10 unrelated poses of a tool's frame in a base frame.
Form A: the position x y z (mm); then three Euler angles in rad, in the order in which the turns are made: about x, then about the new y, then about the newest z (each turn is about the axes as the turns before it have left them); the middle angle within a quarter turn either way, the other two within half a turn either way.
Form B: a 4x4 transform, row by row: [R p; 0 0 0 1], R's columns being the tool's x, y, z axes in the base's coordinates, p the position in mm. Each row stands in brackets. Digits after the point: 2 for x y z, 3 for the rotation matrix.
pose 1, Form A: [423.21 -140.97 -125.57 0.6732 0.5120 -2.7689]
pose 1, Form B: [[-0.812 0.317 0.490 423.21], [-0.569 -0.617 -0.544 -140.97], [0.130 -0.720 0.682 -125.57], [0 0 0 1]]
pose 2, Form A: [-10.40 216.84 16.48 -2.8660 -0.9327 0.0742]
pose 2, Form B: [[0.594 -0.044 -0.803 -10.40], [0.147 -0.976 0.162 216.84], [-0.791 -0.214 -0.573 16.48], [0 0 0 1]]
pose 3, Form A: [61.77 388.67 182.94 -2.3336 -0.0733 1.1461]
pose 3, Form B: [[0.411 -0.909 -0.073 61.77], [-0.608 -0.333 0.721 388.67], [-0.680 -0.252 -0.689 182.94], [0 0 0 1]]
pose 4, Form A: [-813.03 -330.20 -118.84 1.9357 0.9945 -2.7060]
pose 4, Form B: [[-0.494 0.230 0.838 -813.03], [-0.560 0.654 -0.509 -330.20], [-0.665 -0.721 -0.194 -118.84], [0 0 0 1]]
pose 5, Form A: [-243.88 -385.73 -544.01 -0.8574 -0.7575 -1.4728]
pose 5, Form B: [[0.071 0.723 -0.687 -243.88], [-0.600 0.581 0.549 -385.73], [0.797 0.374 0.475 -544.01], [0 0 0 1]]
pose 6, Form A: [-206.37 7.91 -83.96 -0.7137 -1.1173 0.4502]
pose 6, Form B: [[0.394 -0.191 -0.899 -206.37], [0.859 0.425 0.287 7.91], [0.327 -0.885 0.331 -83.96], [0 0 0 1]]
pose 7, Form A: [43.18 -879.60 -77.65 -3.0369 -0.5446 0.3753]
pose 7, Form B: [[0.796 -0.314 -0.518 43.18], [-0.314 -0.945 0.089 -879.60], [-0.518 0.092 -0.851 -77.65], [0 0 0 1]]
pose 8, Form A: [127.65 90.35 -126.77 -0.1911 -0.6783 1.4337]
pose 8, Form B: [[0.106 -0.771 -0.627 127.65], [0.989 0.016 0.148 90.35], [-0.104 -0.636 0.764 -126.77], [0 0 0 1]]
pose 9, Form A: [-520.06 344.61 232.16 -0.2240 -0.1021 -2.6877]
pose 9, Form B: [[-0.894 0.436 -0.102 -520.06], [-0.448 -0.866 0.221 344.61], [0.008 0.243 0.970 232.16], [0 0 0 1]]
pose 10, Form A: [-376.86 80.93 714.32 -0.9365 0.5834 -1.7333]
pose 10, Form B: [[-0.135 0.824 0.551 -376.86], [-0.513 -0.534 0.672 80.93], [0.848 -0.192 0.495 714.32], [0 0 0 1]]
